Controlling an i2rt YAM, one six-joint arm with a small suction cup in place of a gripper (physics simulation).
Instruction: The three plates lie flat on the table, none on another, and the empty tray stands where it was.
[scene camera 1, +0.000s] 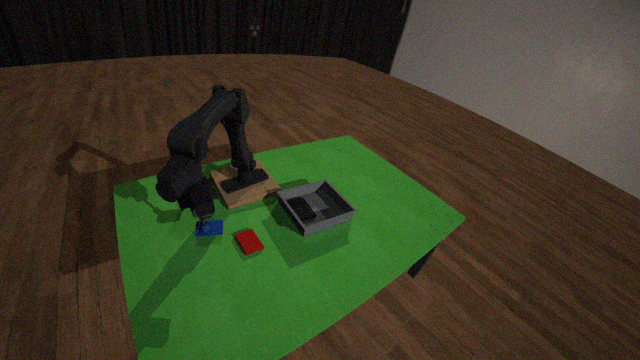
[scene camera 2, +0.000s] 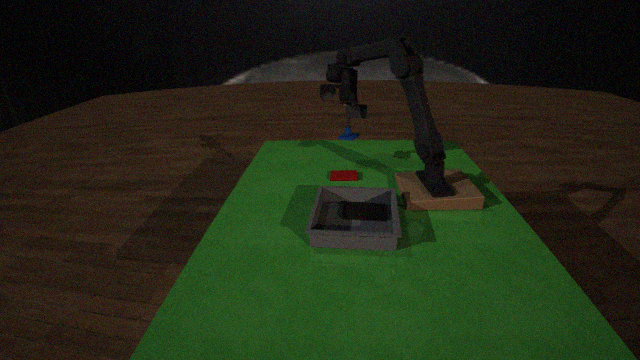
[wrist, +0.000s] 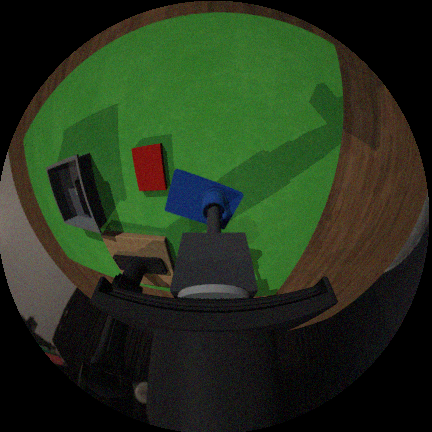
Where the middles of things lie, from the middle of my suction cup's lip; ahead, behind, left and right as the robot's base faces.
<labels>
Now: suction cup 20 mm to the right of the blue plate (wrist: 184, 196) and 10 mm above it. The rest, counted from my suction cup: red plate (wrist: 148, 163) 140 mm to the left, 120 mm below, 30 mm ahead; then grey tray (scene camera 2: 326, 228) 440 mm to the left, 100 mm below, 20 mm ahead; then black plate (scene camera 2: 352, 210) 390 mm to the left, 120 mm below, 10 mm behind.
</labels>
